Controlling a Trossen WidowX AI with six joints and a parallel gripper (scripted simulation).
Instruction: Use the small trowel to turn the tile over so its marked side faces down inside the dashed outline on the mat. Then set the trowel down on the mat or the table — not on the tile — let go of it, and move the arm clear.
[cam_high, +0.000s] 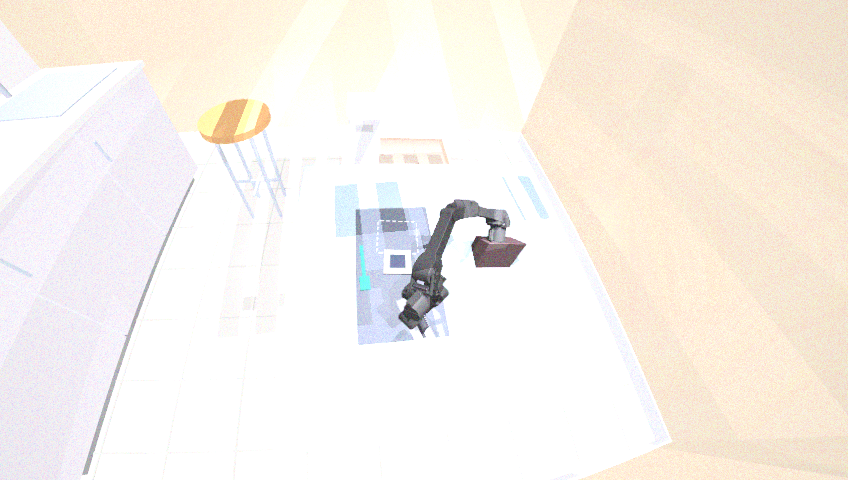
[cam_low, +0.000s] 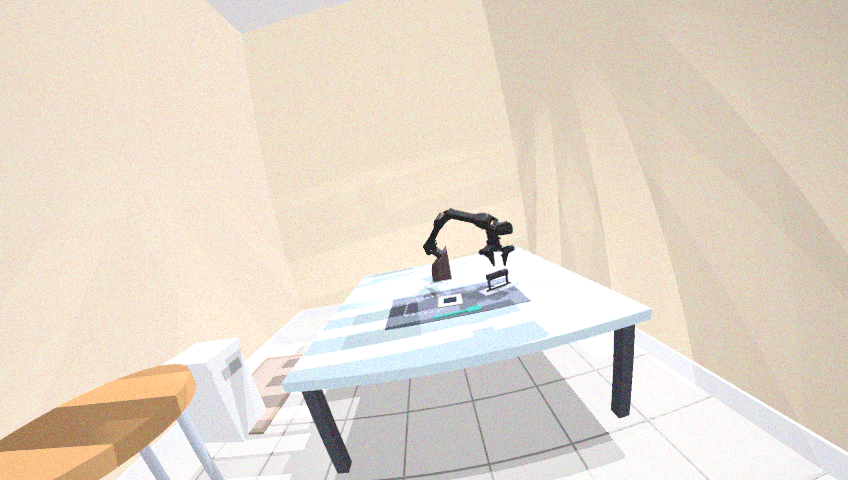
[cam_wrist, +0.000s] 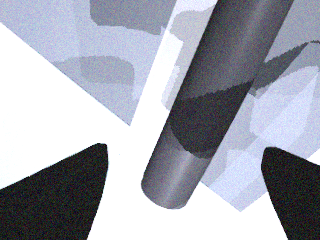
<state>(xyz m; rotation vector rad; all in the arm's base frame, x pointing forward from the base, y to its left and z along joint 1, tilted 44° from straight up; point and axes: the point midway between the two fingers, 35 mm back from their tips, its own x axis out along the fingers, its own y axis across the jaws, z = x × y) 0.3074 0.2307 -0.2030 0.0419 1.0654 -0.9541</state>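
My gripper tip is now 25 cm to the left of the grey mat, 13 cm above it and 9 cm short of it. Round my gripper tip: white tile: 27 cm to the right, 10 cm below, 8 cm ahead; then teal trowel: 22 cm ahead, 21 cm to the right, 10 cm below.
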